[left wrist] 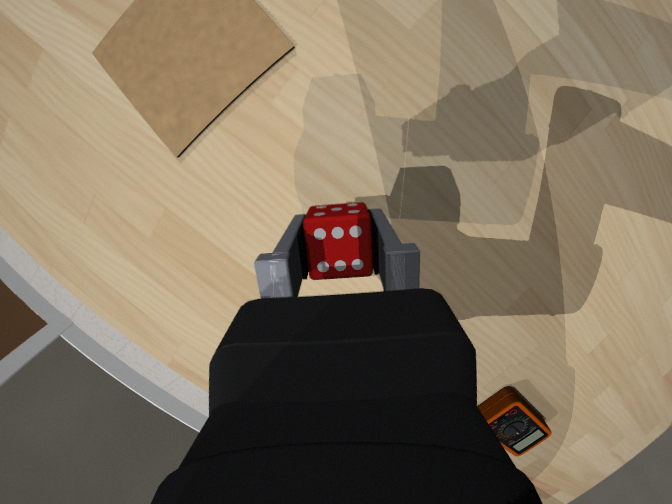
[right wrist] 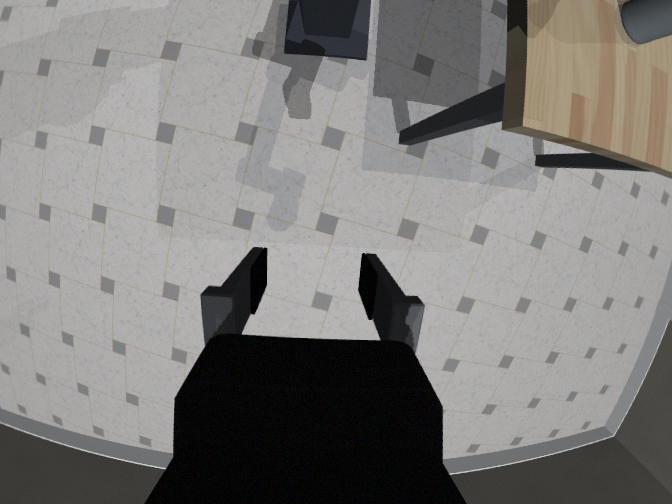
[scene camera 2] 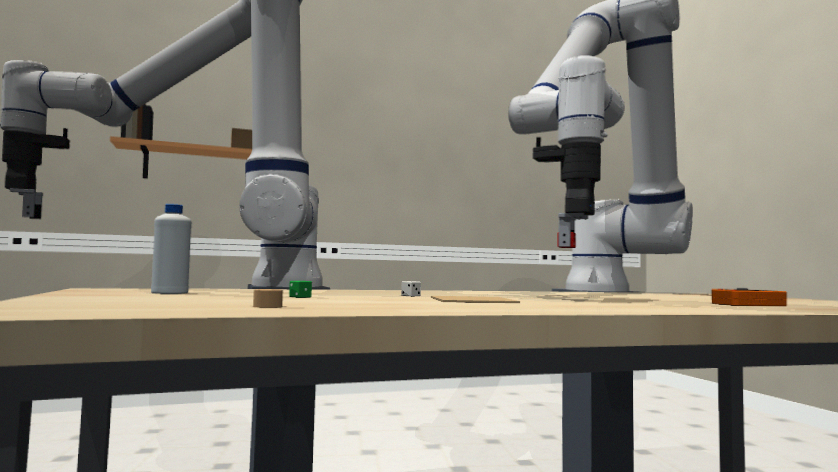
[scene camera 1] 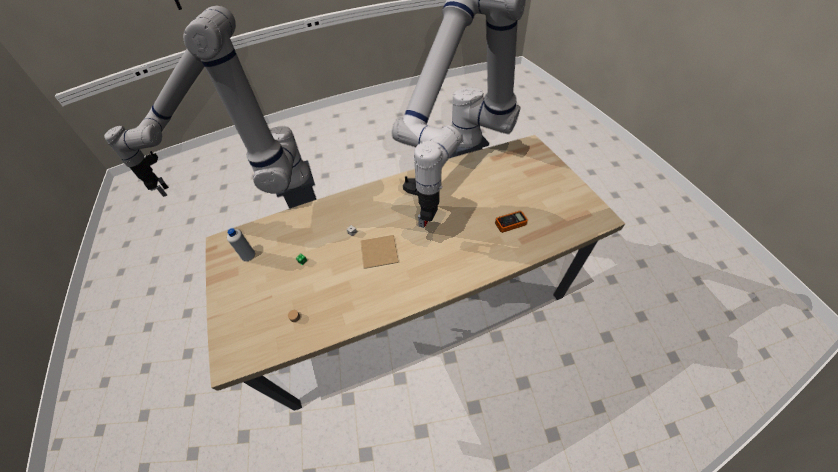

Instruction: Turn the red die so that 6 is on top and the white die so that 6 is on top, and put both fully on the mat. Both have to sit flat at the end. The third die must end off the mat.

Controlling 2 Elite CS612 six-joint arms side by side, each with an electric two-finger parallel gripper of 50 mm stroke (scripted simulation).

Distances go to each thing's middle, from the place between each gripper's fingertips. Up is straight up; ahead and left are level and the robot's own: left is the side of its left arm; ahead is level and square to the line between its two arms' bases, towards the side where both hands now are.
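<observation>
My left hand (scene camera 2: pixel 566 247) is 19 cm to the left of the brown mat (scene camera 1: pixel 380 251) and 12 cm above it. The red die (left wrist: pixel 338 238) is right at my left hand. Counting from that same left hand, there's an orange multimeter (scene camera 2: pixel 741 296) 4 cm ahead, 38 cm to the left and 11 cm below, and a grey bottle (scene camera 2: pixel 172 235) 16 cm behind, 75 cm to the right and 4 cm below. Going by its middle, the mat is nearer to my left hand than to my right hand.
For my right hand (scene camera 2: pixel 31 217), the grey bottle is 39 cm ahead of it, 37 cm to the left and 9 cm below. Also from my right hand, you'd find the red die 55 cm ahead, 112 cm to the left and 6 cm below, and the brown mat 55 cm ahead, 93 cm to the left and 17 cm below. By its middle, the bottle is nearer to my right hand than to my left hand.
</observation>
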